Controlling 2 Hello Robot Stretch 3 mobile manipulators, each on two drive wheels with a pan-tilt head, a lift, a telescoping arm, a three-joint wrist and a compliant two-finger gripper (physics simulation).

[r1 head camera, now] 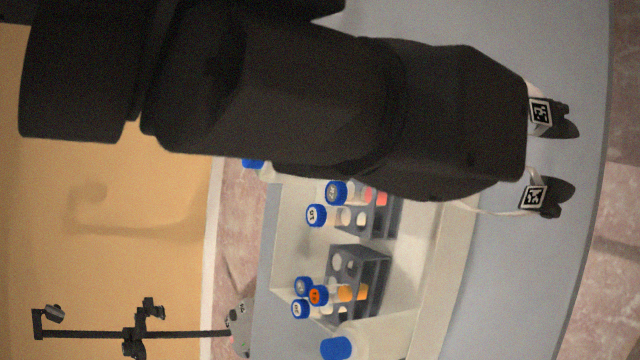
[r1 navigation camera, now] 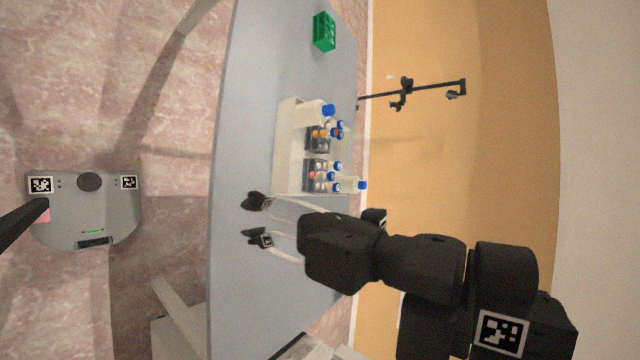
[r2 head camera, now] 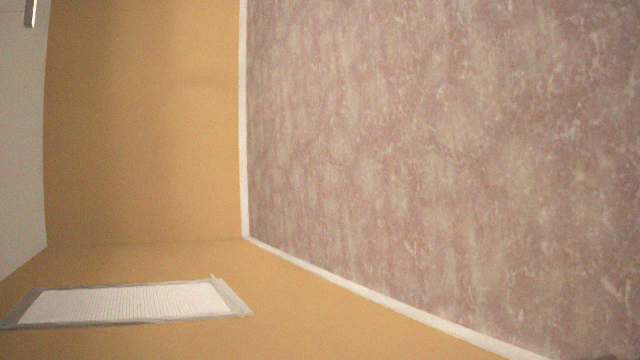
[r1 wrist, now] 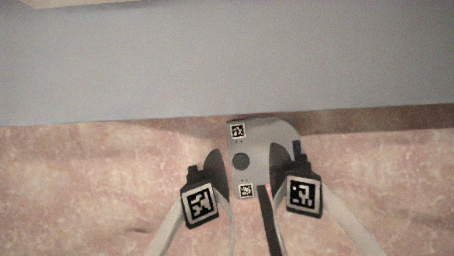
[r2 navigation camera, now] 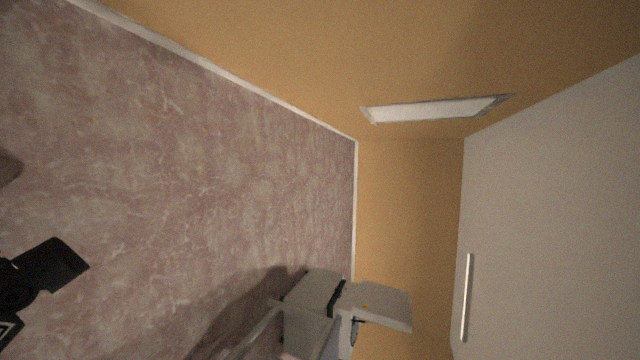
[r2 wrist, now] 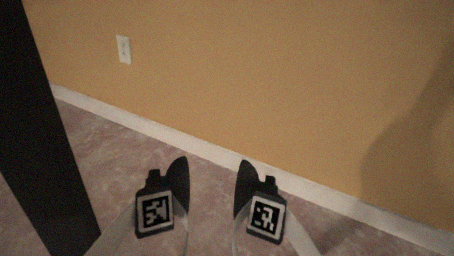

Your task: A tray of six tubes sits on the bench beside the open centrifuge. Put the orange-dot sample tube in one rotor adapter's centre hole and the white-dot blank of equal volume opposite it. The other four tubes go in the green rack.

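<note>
r1's gripper [r1 head camera: 565, 160] [r1 navigation camera: 248, 217] [r1 wrist: 248, 172] is open and empty, near the tray's end in the navigation view. The cream tray [r1 head camera: 445, 260] [r1 navigation camera: 284, 150] stands on the blue-grey bench [r1 head camera: 520, 280] [r1 navigation camera: 250, 125] [r1 wrist: 200, 60]. Blue-capped tubes stand upright in its two dark holders. The orange-dot tube [r1 head camera: 317, 295] [r1 navigation camera: 334, 132] is among the group farther from the gripper. Which cap is the white-dot blank I cannot tell. The green rack [r1 navigation camera: 324, 31] stands at the bench's far end. The centrifuge [r1 navigation camera: 311, 349] shows partly; its lid [r2 navigation camera: 380, 300] is raised. r2's gripper [r2 wrist: 211, 182] is open and empty.
White blue-capped bottles [r1 navigation camera: 310, 112] [r1 navigation camera: 350, 184] stand at the tray's ends. r2's dark mast [r1 head camera: 185, 333] [r1 navigation camera: 382, 93] rises beyond the bench. r1's grey base [r1 navigation camera: 90, 215] is before the bench. r2 faces an orange wall [r2 head camera: 140, 125] [r2 wrist: 275, 75] with a vent [r2 head camera: 125, 302].
</note>
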